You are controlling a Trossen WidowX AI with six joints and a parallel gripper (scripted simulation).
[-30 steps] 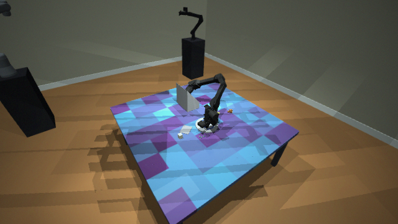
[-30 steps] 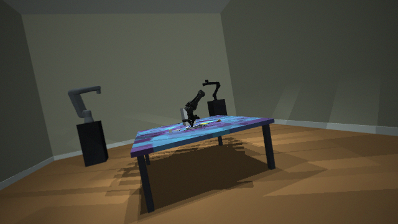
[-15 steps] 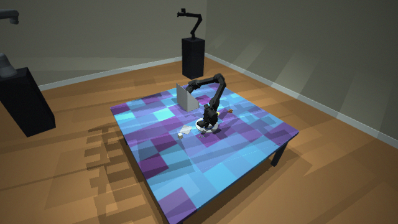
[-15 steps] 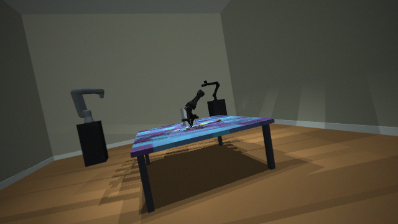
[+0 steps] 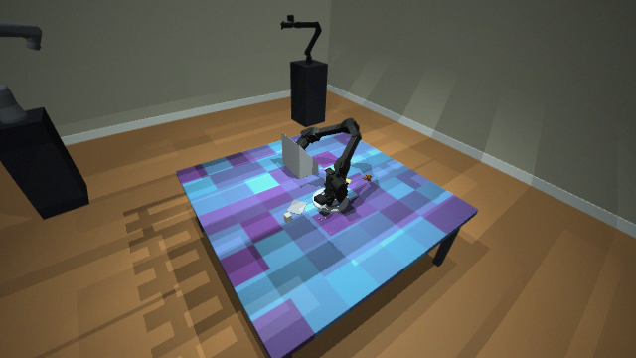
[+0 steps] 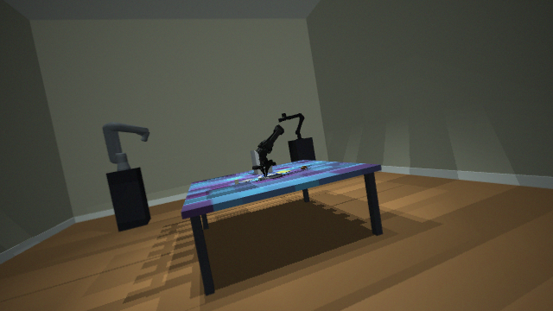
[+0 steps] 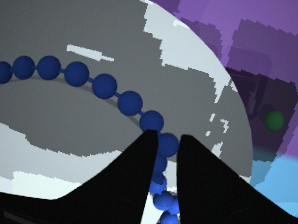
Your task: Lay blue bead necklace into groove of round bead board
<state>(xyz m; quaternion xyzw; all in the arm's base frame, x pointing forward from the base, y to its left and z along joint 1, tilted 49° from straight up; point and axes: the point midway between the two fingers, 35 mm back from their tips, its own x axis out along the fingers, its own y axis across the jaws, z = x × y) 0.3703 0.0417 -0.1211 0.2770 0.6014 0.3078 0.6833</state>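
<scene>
The round white bead board lies 5 cm to the left of my gripper tip, 5 cm behind it and 1 cm below it. Also, from my gripper tip: cream cube: 23 cm to the right, 6 cm behind; yellow patch: 21 cm to the left, 14 cm behind, 1 cm below; flat grey square: 13 cm to the right, 11 cm behind, 1 cm below.
</scene>
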